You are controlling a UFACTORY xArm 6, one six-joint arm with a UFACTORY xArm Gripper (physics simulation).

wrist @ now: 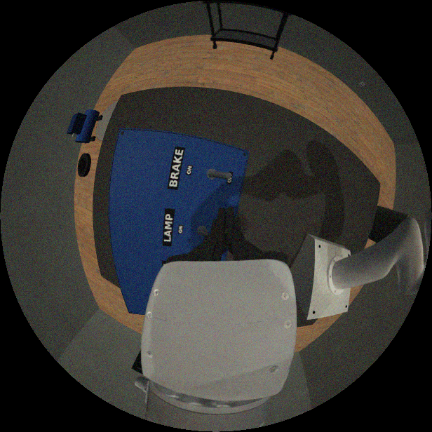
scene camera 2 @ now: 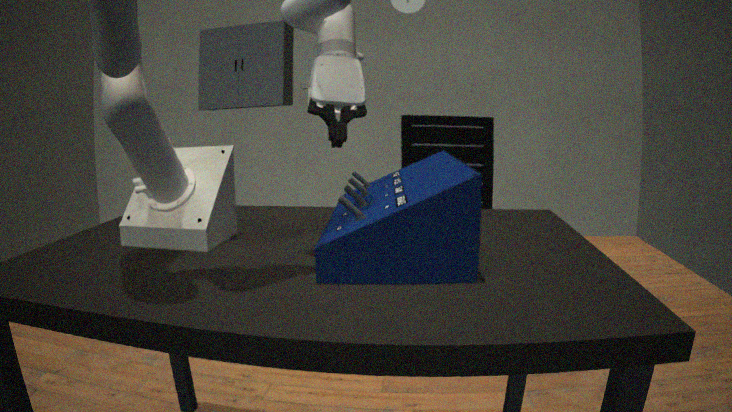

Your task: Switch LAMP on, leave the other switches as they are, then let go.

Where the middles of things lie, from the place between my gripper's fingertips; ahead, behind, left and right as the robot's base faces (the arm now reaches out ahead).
The blue switch panel [scene camera 2: 421,224] lies 11 cm ahead of my hand, 13 cm to the left of it and 13 cm below it.
